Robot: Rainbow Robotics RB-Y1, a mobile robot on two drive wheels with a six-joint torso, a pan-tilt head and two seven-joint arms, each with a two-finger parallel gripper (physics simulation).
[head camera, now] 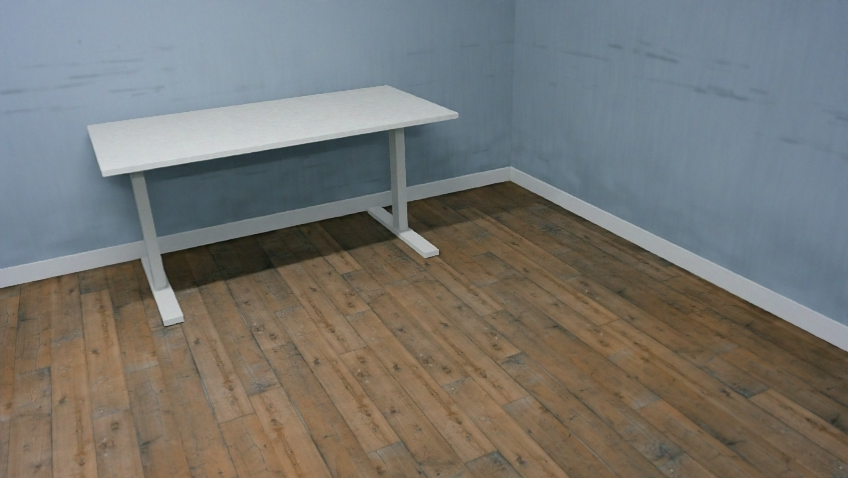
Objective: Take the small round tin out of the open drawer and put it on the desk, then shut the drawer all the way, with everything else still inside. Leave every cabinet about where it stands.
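Places are measured from the robot's base along level axes (x ahead, y left, z up), in millimetres.
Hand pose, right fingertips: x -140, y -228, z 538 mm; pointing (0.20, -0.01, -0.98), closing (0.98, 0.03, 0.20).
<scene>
After its pixels a point has its place.
A desk [273,127] @[z 721, x 2489, y 1399 mm] with a pale grey-white top and two T-shaped legs stands at the left and middle of the head view, along the back wall. The small round tin, the open drawer and the cabinets do not show in the head view. My left gripper and my right gripper do not show either, so their state and place are hidden.
A blue-grey wall [237,53] @[z 963, x 2921, y 1773 mm] runs behind the desk and meets a second wall [682,118] @[z 692, x 3029, y -345 mm] at a corner right of the desk. White baseboards [671,254] @[z 39, x 2978, y -373 mm] run along both. The desk's feet [168,305] @[z 35, x 2036, y 1766 mm] [418,243] @[z 36, x 2867, y 861 mm] reach forward on the wooden plank floor [415,356] @[z 0, x 1941, y 629 mm].
</scene>
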